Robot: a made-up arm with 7 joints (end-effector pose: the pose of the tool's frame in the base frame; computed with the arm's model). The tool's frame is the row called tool.
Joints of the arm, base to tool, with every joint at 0 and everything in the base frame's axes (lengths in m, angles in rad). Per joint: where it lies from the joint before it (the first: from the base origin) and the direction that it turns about. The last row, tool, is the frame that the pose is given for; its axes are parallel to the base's.
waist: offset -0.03 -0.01 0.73 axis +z
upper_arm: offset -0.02 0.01 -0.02 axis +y
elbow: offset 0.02 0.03 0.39 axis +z
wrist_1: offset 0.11 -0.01 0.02 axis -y
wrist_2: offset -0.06 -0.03 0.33 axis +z
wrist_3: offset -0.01 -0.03 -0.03 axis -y
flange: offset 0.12 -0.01 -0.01 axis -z
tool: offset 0 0.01 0
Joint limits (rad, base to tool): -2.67..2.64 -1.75..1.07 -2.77..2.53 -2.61..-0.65 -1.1..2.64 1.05..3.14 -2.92..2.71
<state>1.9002 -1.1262 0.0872 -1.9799 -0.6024 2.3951 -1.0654</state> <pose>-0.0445 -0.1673 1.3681 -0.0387 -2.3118 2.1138</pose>
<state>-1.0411 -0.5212 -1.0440 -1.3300 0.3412 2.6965 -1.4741</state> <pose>-0.4694 -0.0125 1.3294 -1.7536 -0.4258 -0.8750</pose>
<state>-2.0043 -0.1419 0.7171 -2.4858 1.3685 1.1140 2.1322</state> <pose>0.1197 -0.3610 0.8373 -0.9853 -1.8084 1.7356</pose>
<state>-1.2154 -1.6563 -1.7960 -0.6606 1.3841 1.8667 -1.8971</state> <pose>-0.5503 0.6000 0.5122 2.6778 0.9346 0.8124</pose>
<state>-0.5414 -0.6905 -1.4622 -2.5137 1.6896 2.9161 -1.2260</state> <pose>-0.3383 -0.1618 0.7611 0.1577 -1.4960 -2.2640</pose>
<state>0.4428 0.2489 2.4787 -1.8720 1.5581 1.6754 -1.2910</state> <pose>-0.4539 0.2254 1.0965 -1.3614 -1.4876 -1.6102</pose>
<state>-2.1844 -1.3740 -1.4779 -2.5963 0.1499 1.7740 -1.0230</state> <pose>-0.2506 0.2931 0.7083 -0.5996 -1.6438 -1.5647</pose>
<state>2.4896 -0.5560 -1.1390 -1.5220 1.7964 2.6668 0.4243</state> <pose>0.3834 0.2437 1.1223 1.8534 1.1445 -0.5223</pose>
